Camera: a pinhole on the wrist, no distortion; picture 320 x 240 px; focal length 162.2 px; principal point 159.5 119.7 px. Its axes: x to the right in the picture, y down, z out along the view. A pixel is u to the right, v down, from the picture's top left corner.
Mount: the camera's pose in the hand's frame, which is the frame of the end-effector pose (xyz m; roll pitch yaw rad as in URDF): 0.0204 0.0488 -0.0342 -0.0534 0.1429 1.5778
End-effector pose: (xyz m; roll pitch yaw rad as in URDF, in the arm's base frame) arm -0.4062 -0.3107 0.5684 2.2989 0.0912 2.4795
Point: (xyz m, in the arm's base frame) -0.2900 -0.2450 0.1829
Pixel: 15 129
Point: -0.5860 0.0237 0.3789
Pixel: outside the picture
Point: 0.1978 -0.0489 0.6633
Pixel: 266 224
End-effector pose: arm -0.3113 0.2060 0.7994 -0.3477 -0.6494 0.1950
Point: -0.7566 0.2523 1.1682
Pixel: 105 150
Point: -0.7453 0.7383 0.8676
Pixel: 268 181
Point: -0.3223 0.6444 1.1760
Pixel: 235 12
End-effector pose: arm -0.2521 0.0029 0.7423 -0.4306 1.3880 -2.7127
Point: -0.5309 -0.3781 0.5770
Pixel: 136 33
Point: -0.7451 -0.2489 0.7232
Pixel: 51 79
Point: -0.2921 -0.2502 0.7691
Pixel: 189 124
